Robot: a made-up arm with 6 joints.
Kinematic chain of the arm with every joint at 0, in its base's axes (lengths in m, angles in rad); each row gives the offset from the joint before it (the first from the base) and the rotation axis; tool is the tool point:
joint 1: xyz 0 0 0.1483 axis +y
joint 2: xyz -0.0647 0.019 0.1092 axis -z
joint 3: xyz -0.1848 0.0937 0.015 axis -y
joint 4: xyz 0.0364 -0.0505 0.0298 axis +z
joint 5: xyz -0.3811 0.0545 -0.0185 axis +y
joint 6: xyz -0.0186 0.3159 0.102 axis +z
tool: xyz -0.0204 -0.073 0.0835
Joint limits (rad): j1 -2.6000..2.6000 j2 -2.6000..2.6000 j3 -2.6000..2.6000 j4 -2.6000..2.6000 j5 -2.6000..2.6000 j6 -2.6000..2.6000
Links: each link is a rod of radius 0.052 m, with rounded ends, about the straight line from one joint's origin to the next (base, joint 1, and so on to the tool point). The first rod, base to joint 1, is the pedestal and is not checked.
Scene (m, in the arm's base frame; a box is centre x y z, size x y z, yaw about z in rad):
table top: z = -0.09
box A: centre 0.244 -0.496 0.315 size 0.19 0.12 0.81 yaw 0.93
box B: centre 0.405 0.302 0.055 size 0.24 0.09 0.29 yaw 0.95
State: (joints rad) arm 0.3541 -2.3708 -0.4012 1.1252 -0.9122 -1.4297
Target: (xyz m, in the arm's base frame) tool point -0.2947 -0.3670 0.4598
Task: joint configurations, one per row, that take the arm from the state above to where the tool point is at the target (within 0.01 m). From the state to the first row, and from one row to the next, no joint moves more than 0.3 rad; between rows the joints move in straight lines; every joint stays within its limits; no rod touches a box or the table.
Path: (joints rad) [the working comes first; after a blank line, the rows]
Joints at the target: -0.1189 -2.6000 -1.3481 -0.2002 0.8922 -0.8116
Straight joint move there: touches box A.

1: 0.0771 -2.4472 -0.5844 1.1477 -0.7513 -1.2468
2: -0.2000 -2.5236 -0.7676 1.1702 -0.5904 -1.0638
3: -0.4770 -2.6000 -0.9508 1.1928 -0.4295 -0.8809
4: -0.4054 -2.6000 -1.0303 0.9142 -0.1651 -0.8670
5: -0.3338 -2.6000 -1.1097 0.6356 0.0992 -0.8532
6: -0.2621 -2.6000 -1.1892 0.3570 0.3635 -0.8393
7: -0.1905 -2.6000 -1.2687 0.0784 0.6279 -0.8254
8: -0.1189 -2.6000 -1.3481 -0.2002 0.8922 -0.8116

